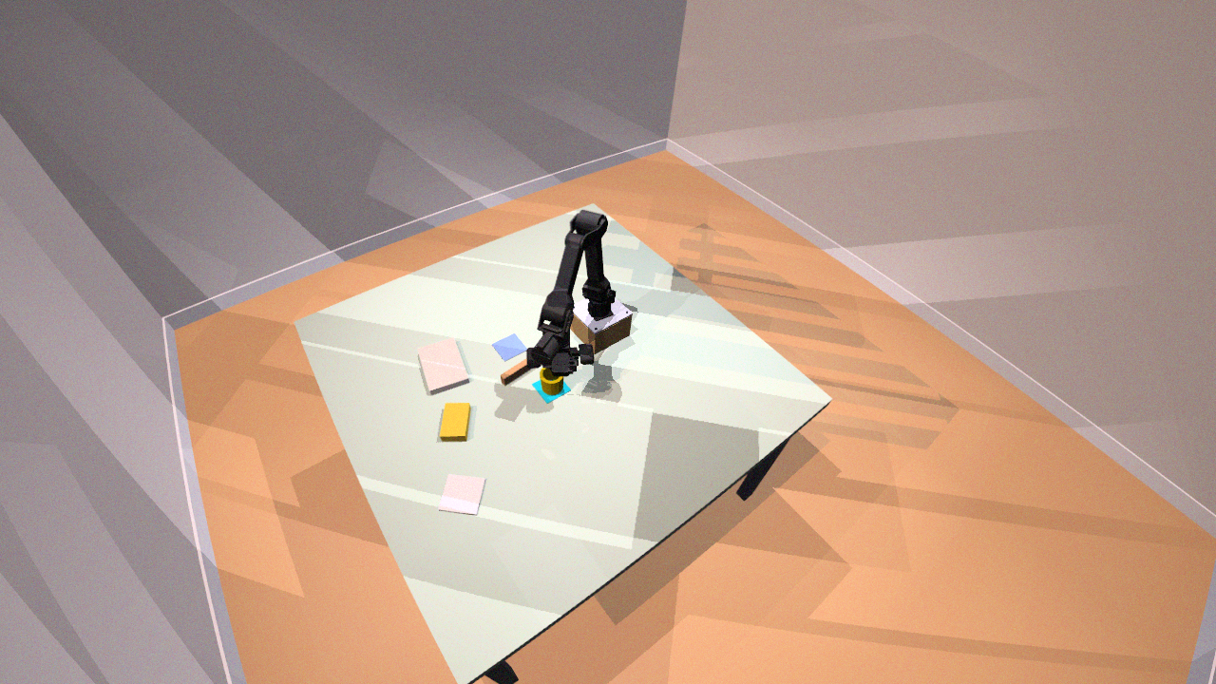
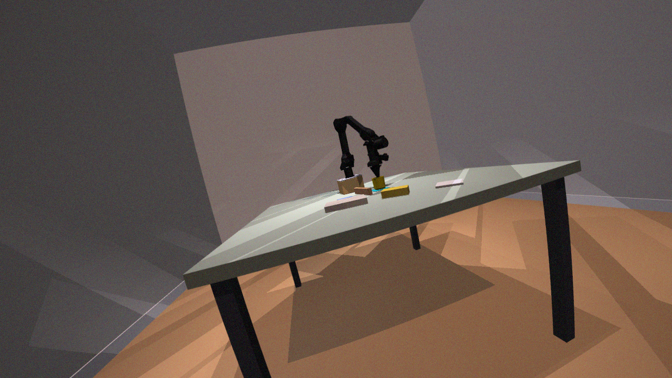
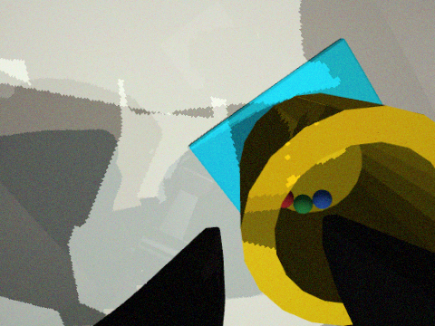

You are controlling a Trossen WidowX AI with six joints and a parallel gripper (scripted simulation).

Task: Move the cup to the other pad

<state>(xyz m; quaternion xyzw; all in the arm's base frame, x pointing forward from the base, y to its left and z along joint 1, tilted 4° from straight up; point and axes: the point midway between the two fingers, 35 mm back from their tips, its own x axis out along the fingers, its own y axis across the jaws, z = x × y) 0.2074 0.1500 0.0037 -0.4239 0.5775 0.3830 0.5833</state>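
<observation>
My gripper tip is 30 mm above the yellow cup, 20 mm short of it and 10 mm to the left of it. From my gripper tip the other things lie so: wooden bar (120 mm to the right, 60 mm below, 60 mm ahead); then pale blue pad (220 mm to the right, 80 mm below, 80 mm ahead); then cyan pad (80 mm below, 30 mm ahead, 10 mm to the right).
</observation>
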